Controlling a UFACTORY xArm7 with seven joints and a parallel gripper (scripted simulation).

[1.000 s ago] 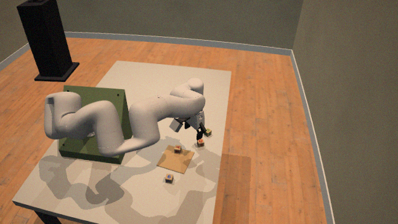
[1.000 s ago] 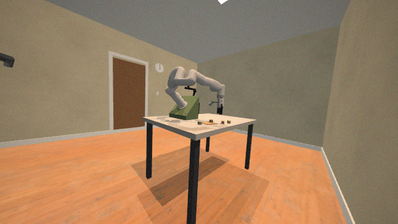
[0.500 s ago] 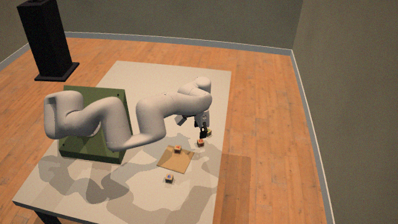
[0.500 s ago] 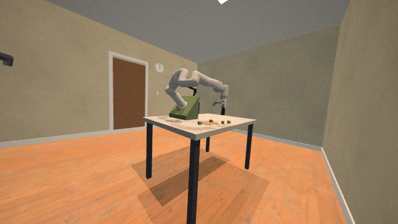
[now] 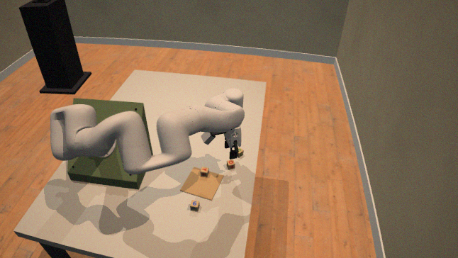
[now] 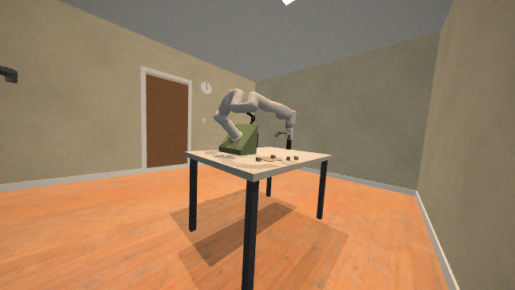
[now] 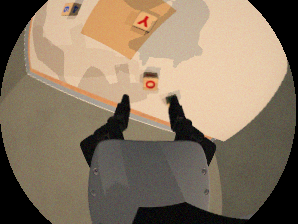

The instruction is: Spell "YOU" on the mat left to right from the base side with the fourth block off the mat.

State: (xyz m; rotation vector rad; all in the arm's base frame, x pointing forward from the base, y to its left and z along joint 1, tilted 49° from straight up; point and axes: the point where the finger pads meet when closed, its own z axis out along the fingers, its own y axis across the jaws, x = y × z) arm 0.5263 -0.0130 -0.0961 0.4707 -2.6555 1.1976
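Right now my hand is 90 mm above the red block. Round my hand: tan mat (110 mm behind, 100 mm to the right, 100 mm below).
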